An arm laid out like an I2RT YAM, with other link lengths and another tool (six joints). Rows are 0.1 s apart.
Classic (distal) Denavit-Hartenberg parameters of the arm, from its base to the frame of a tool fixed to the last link. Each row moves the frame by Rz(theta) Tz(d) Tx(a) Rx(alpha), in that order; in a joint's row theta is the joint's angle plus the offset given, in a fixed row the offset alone. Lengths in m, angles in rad.
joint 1: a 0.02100, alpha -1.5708, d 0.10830, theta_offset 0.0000
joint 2: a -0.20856, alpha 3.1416, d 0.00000, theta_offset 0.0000
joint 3: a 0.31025, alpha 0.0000, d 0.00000, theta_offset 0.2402
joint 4: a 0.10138, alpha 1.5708, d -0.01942, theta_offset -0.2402
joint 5: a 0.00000, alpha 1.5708, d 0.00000, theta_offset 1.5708
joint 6: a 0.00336, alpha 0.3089, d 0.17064, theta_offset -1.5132
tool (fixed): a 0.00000, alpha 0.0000, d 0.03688, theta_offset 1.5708
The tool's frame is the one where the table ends.
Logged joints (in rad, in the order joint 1, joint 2, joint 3, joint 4, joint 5, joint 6), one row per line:
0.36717, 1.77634, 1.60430, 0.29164, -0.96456, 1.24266
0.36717, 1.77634, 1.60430, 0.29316, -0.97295, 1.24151
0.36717, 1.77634, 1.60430, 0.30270, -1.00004, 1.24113
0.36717, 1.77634, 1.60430, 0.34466, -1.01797, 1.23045
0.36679, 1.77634, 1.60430, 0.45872, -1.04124, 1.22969
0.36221, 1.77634, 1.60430, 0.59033, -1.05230, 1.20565
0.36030, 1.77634, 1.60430, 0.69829, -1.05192, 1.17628
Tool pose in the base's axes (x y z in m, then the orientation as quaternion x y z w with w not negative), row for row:
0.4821, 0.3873, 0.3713, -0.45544, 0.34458, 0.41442, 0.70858
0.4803, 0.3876, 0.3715, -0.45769, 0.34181, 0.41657, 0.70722
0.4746, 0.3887, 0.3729, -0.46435, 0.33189, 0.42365, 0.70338
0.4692, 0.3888, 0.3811, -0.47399, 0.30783, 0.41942, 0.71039
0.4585, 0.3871, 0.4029, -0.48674, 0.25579, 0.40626, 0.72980
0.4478, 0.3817, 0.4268, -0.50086, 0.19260, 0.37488, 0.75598
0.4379, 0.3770, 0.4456, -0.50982, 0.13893, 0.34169, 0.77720
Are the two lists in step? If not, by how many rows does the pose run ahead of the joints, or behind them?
They are in step.
